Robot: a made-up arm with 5 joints.
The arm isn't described. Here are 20 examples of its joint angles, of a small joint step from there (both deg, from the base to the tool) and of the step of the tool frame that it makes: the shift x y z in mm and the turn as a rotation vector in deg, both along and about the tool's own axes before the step.
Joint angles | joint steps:
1: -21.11 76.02 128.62 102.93 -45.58 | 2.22 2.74 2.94 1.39 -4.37
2: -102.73 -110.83 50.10 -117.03 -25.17 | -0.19 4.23 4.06 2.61 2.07
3: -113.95 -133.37 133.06 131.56 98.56 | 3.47 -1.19 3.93 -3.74 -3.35
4: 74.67 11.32 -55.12 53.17 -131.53 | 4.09 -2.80 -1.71 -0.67 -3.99
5: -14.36 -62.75 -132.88 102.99 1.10 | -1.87 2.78 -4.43 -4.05 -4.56
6: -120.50 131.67 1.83 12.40 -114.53 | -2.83 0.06 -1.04 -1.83 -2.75
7: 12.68 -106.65 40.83 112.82 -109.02 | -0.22 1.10 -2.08 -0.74 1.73
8: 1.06 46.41 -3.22 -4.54 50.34 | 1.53 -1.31 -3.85 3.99 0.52
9: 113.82 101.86 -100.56 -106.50 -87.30 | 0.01 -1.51 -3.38 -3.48 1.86
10: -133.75 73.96 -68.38 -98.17 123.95 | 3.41 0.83 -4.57 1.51 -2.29
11: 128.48 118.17 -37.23 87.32 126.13 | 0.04 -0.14 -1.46 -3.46 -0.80
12: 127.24 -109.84 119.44 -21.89 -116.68 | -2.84 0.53 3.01 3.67 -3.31
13: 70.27 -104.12 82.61 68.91 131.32 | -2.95 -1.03 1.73 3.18 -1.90
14: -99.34 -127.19 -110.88 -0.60 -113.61 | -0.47 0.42 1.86 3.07 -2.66
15: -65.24 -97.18 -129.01 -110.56 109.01 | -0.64 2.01 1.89 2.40 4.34
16: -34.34 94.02 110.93 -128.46 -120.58 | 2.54 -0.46 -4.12 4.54 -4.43
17: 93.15 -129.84 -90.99 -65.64 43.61 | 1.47 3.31 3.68 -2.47 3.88
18: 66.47 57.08 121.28 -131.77 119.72 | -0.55 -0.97 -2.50 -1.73 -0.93
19: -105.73 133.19 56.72 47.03 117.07 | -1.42 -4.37 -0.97 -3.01 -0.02
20: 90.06 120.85 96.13 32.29 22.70 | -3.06 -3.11 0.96 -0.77 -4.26
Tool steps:
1: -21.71 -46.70 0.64 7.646 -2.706 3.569
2: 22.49 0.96 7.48 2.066 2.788 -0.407
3: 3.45 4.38 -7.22 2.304 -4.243 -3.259
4: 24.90 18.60 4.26 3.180 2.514 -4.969
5: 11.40 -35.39 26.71 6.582 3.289 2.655
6: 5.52 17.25 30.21 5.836 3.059 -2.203
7: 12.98 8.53 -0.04 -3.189 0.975 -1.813
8: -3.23 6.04 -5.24 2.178 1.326 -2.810
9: -17.91 -18.24 27.64 -2.611 4.737 3.609
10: -13.44 -6.39 7.64 3.255 2.442 -0.118
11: 15.94 5.45 -19.71 1.031 -3.691 -0.916
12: 5.33 -37.53 -47.15 -2.407 -3.697 0.941
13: -24.71 15.49 55.35 1.176 6.122 -0.845
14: -2.56 -9.66 -30.25 0.422 -3.265 1.423
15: 11.93 -28.90 20.69 -4.618 2.750 4.044
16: -11.78 -24.42 -13.08 3.739 -3.345 3.895
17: 1.24 13.11 17.32 -5.661 1.998 0.818
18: -14.91 8.52 2.56 -0.524 0.403 -2.850
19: 11.58 6.38 5.84 3.736 0.453 -0.653
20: 13.98 13.83 17.24 6.307 0.824 -2.353
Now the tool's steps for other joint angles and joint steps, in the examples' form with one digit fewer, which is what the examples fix.
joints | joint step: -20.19 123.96 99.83 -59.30 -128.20 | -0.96 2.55 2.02 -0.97 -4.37
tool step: -0.9 6.2 -3.7 2.86 2.21 -2.60
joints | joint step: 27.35 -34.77 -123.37 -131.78 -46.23 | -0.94 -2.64 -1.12 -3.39 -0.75
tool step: -7.9 -30.9 30.7 0.97 3.68 4.85
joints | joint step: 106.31 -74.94 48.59 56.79 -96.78 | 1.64 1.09 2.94 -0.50 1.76
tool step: -14.1 0.5 2.7 -2.81 1.71 0.76
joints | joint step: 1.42 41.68 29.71 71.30 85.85 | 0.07 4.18 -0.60 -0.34 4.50
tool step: 6.1 -22.1 -21.1 -7.74 -2.38 1.77
